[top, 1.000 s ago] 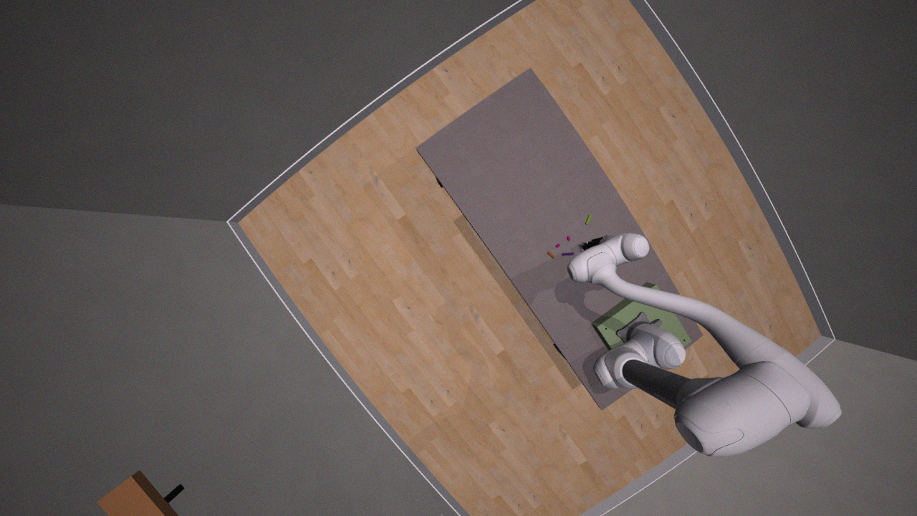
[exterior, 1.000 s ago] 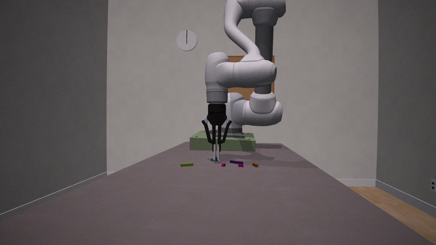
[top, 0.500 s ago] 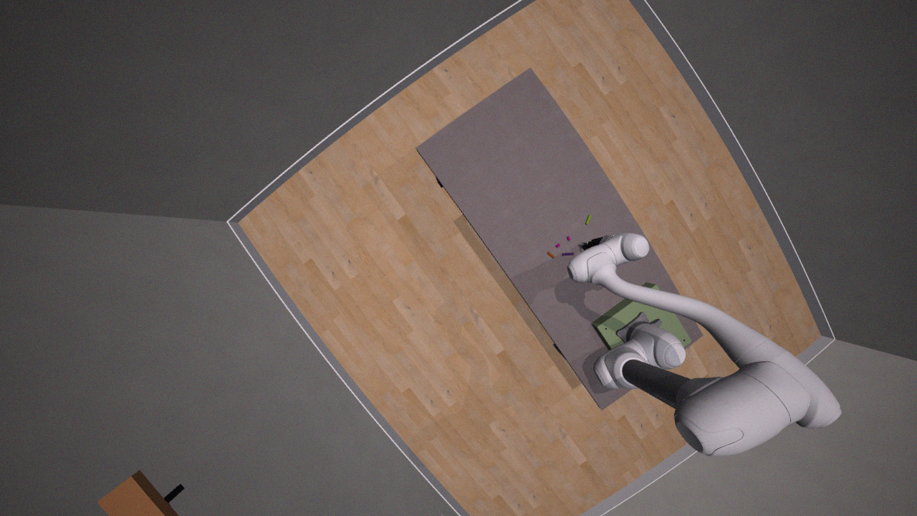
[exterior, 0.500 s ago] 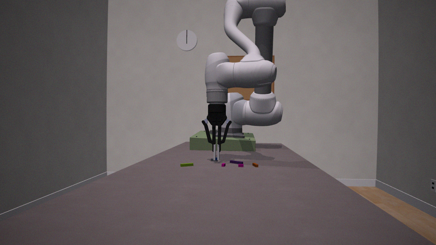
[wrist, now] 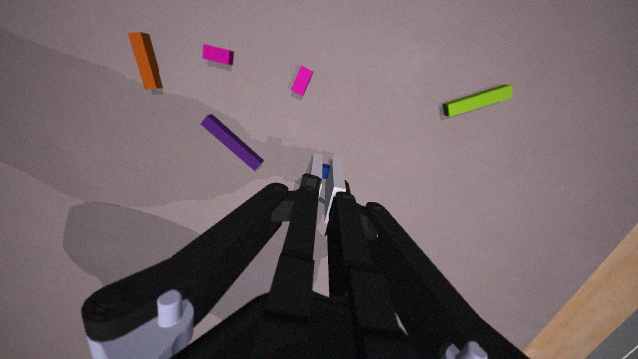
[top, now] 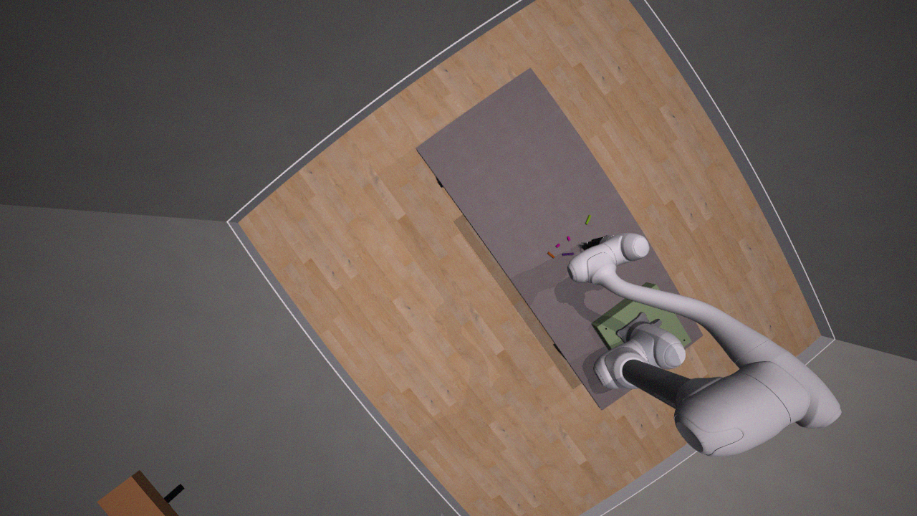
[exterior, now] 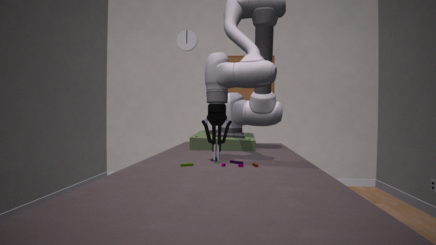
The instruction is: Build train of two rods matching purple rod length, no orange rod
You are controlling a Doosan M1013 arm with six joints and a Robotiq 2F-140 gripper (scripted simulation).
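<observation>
Now: hand 40 mm past the grey rod, 10 mm to the left of it and 40 mm above it. Round my hand: blue rod 30 mm below; then purple rod 10 mm ahead, 80 mm to the left, 40 mm below; then lime rod 80 mm ahead, 110 mm to the right, 40 mm below.
</observation>
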